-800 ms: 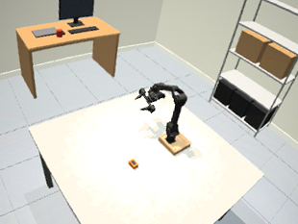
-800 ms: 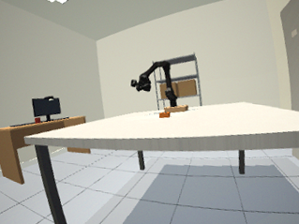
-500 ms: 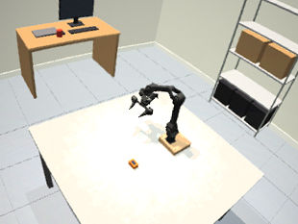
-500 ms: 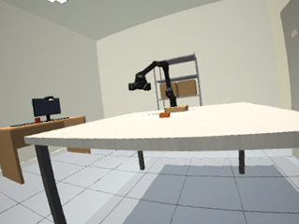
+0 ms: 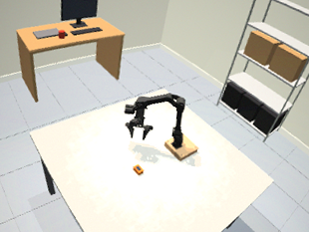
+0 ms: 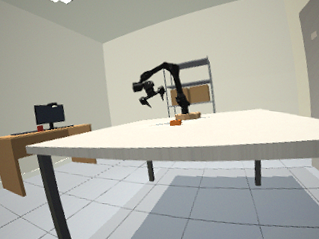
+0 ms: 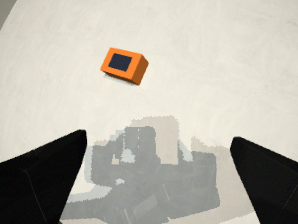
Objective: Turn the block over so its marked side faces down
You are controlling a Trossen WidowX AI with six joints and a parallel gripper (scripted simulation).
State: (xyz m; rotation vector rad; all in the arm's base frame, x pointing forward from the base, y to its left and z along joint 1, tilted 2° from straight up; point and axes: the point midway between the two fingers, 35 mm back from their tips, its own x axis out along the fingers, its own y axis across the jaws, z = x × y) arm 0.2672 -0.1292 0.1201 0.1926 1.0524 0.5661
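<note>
The block is 70 mm ahead of my gripper tip, 140 mm to the left of it and 120 mm below it.
</note>
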